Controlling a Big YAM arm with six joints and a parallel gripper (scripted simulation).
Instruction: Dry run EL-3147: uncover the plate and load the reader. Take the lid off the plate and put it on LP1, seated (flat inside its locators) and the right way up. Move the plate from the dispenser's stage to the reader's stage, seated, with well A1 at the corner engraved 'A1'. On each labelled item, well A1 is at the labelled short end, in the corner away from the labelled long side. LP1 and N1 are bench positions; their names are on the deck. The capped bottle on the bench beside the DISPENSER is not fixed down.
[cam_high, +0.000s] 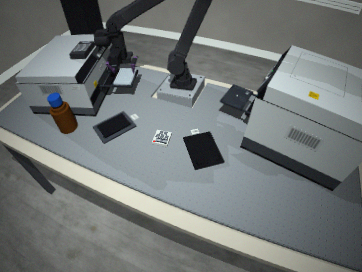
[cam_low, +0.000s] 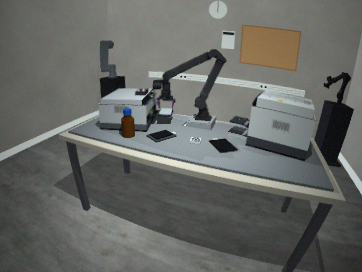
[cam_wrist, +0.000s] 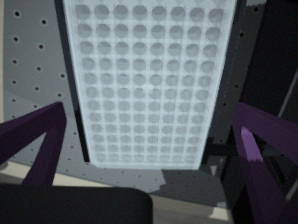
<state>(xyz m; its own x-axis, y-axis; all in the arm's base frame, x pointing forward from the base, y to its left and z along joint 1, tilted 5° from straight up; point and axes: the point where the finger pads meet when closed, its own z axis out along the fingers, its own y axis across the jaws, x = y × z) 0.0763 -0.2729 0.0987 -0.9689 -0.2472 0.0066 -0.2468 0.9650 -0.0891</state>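
Right now my hand is 30 mm above the white multi-well plate. From my hand the other things lie so: label (170 mm ahead, 120 mm to the left, 120 mm below); lidded plate (260 mm ahead, 100 mm below, 60 mm to the left); LP1 pad (250 mm ahead, 110 mm below, 60 mm to the left).
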